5 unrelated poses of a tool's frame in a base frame.
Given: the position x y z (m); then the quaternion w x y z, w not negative.
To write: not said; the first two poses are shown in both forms.
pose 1, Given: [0.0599, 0.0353, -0.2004, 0.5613, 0.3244, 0.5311, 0.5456]
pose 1, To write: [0.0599, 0.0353, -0.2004, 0.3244, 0.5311, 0.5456, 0.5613]
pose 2, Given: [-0.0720, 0.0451, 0.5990, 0.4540, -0.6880, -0.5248, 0.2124]
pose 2, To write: [-0.0720, 0.0451, 0.5990, -0.6880, -0.5248, 0.2124, 0.4540]
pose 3, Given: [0.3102, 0.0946, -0.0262, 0.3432, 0.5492, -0.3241, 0.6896]
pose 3, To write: [0.3102, 0.0946, -0.0262, 0.5492, -0.3241, 0.6896, 0.3432]
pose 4, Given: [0.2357, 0.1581, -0.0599, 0.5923, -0.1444, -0.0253, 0.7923]
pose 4, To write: [0.2357, 0.1581, -0.0599, -0.1444, -0.0253, 0.7923, 0.5923]
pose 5, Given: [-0.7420, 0.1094, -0.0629, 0.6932, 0.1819, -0.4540, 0.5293]
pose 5, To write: [-0.7420, 0.1094, -0.0629, 0.1819, -0.4540, 0.5293, 0.6932]
